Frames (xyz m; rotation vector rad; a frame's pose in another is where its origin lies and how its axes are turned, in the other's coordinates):
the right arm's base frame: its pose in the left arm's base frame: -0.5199 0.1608 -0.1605 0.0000 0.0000 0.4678
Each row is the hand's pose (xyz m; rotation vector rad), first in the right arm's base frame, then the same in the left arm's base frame.
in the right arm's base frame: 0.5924 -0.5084 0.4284 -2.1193 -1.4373 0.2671
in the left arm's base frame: 0.2381 -0.0259 0.2679 -1.7558 -1.9193 0.4405
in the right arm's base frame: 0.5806 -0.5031 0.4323 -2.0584 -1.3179 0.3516
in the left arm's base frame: 0.2252 -0.0264 0.2718 -1.7309 -1.7944 0.5529
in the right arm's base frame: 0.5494 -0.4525 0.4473 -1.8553 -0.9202 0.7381
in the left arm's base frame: 0.1745 0.0047 0.2868 -1.6526 -1.3760 1.0153
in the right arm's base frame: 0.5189 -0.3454 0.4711 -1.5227 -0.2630 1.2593
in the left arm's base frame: 0.0990 0.0865 0.3106 -1.5097 -0.6471 1.6198
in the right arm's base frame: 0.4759 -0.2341 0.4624 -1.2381 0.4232 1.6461
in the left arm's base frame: 0.0104 0.1664 0.3019 -1.4096 0.1350 2.0346
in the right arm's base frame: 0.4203 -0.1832 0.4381 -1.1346 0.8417 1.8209
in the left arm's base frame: -0.0621 0.1868 0.2776 -1.4182 0.6069 2.1935
